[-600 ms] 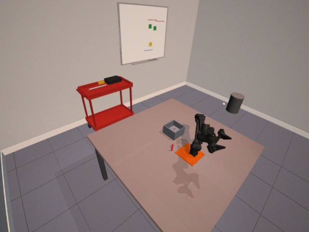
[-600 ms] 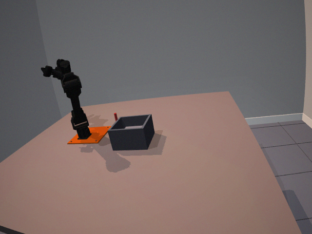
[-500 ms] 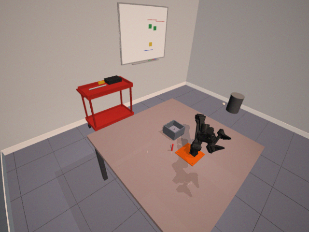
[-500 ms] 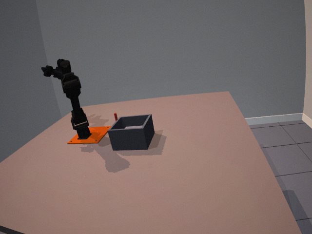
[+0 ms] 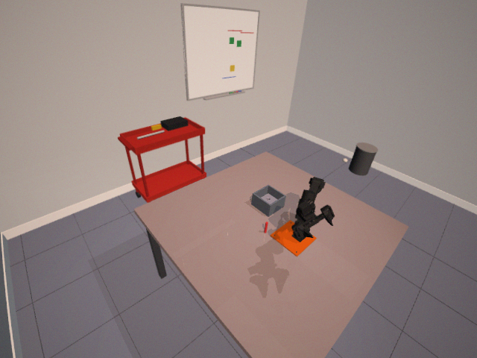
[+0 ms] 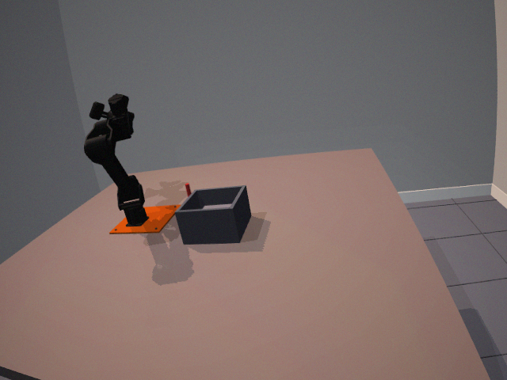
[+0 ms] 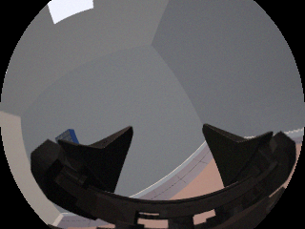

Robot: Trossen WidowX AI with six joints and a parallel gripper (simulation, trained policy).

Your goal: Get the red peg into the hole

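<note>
The red peg is 360 mm ahead of my gripper tip, 120 mm to the right of it and 350 mm below it. Also, from my gripper tip: dark grey box 510 mm ahead, 310 mm to the right, 360 mm below; grey plate 510 mm ahead, 310 mm to the right, 340 mm below.
</note>
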